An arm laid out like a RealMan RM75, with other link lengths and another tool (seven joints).
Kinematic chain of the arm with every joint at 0, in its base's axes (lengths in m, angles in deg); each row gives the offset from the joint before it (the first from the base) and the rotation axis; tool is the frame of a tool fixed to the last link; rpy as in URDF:
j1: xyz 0 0 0.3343 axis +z
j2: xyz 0 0 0 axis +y
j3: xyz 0 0 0.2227 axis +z
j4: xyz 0 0 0 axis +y
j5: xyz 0 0 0.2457 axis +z
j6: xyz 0 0 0 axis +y
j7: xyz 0 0 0.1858 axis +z
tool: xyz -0.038 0.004 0.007 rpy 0.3 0 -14.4
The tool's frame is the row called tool.
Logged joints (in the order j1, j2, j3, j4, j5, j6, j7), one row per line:
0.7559, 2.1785, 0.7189, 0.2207, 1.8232, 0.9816, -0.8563
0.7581, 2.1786, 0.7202, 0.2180, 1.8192, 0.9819, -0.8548
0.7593, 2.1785, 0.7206, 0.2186, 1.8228, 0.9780, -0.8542
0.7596, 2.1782, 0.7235, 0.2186, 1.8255, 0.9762, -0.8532
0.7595, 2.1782, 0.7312, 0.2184, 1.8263, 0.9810, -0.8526
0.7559, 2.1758, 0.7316, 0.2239, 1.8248, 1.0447, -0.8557
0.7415, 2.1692, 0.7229, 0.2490, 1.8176, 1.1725, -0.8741
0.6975, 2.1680, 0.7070, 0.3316, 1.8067, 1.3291, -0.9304
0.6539, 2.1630, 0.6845, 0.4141, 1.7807, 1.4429, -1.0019
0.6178, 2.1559, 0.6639, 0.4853, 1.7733, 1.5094, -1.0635
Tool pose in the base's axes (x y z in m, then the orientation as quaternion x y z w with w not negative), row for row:
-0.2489, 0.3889, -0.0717, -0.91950, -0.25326, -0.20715, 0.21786
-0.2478, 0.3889, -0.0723, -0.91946, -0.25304, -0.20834, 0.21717
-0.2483, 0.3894, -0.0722, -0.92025, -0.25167, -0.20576, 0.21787
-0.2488, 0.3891, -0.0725, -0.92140, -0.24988, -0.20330, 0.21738
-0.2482, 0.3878, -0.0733, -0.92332, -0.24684, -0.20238, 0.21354
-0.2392, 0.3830, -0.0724, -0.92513, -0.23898, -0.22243, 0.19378
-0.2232, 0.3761, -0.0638, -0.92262, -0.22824, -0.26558, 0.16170
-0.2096, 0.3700, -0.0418, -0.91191, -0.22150, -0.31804, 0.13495
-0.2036, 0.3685, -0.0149, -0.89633, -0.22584, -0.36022, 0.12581
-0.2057, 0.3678, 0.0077, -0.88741, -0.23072, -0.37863, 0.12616
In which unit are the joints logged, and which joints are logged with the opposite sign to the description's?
The joints are logged in radians. Opposite sign: j1, j2.
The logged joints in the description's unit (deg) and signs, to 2 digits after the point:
-43.31, -124.82, 41.19, 12.65, 104.46, 56.24, -49.06
-43.44, -124.82, 41.26, 12.49, 104.23, 56.26, -48.98
-43.50, -124.82, 41.29, 12.52, 104.44, 56.04, -48.94
-43.52, -124.80, 41.45, 12.52, 104.59, 55.93, -48.88
-43.52, -124.80, 41.89, 12.51, 104.64, 56.21, -48.85
-43.31, -124.66, 41.92, 12.83, 104.55, 59.86, -49.03
-42.48, -124.29, 41.42, 14.27, 104.14, 67.18, -50.08
-39.96, -124.22, 40.51, 19.00, 103.52, 76.15, -53.31
-37.47, -123.93, 39.22, 23.73, 102.03, 82.67, -57.40
-35.40, -123.52, 38.04, 27.81, 101.60, 86.48, -60.93

